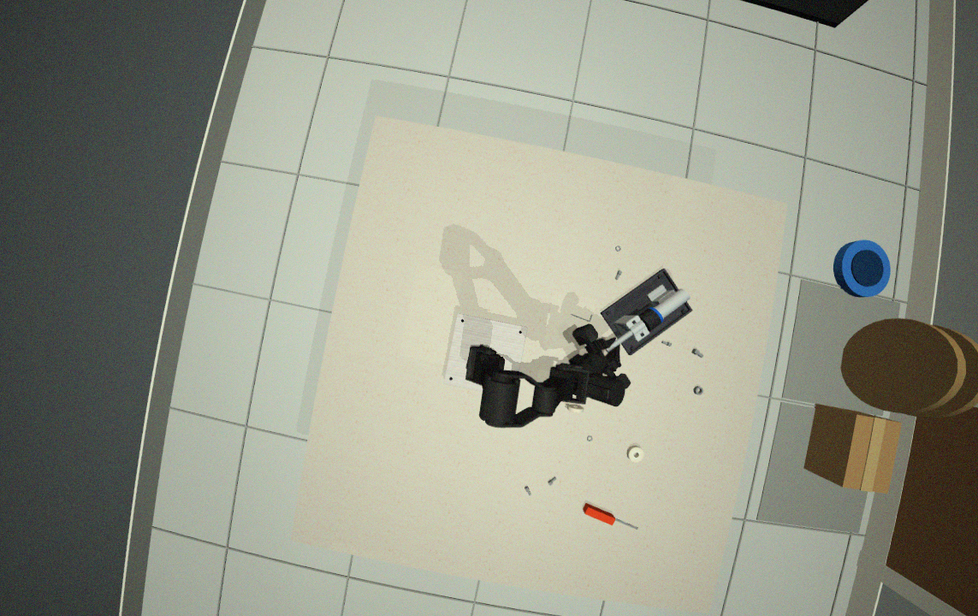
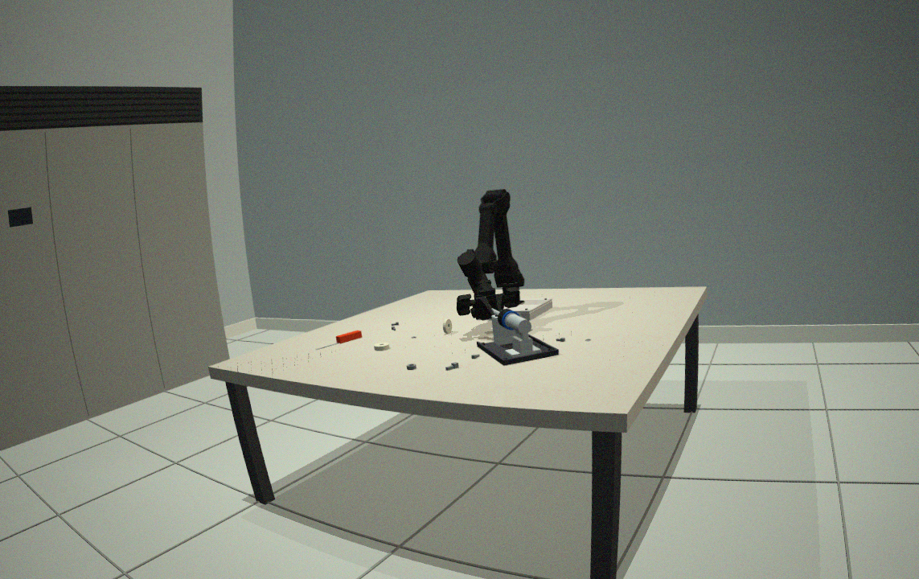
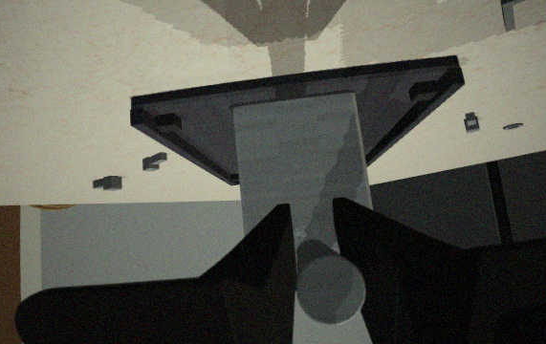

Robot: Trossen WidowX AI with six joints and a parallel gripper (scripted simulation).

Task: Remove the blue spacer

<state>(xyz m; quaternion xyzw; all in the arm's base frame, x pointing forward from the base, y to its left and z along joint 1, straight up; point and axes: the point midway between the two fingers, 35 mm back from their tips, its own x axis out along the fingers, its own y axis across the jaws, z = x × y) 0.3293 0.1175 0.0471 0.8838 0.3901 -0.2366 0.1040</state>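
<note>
Now: gripper tip 5 cm to the right of the grey shaft, 4 cm short of it and 2 cm below it. Also, from my gripper tip: white ring 31 cm to the right, 16 cm ahead, 6 cm below; then blue spacer 9 cm to the left, 8 cm ahead, 2 cm above.
</note>
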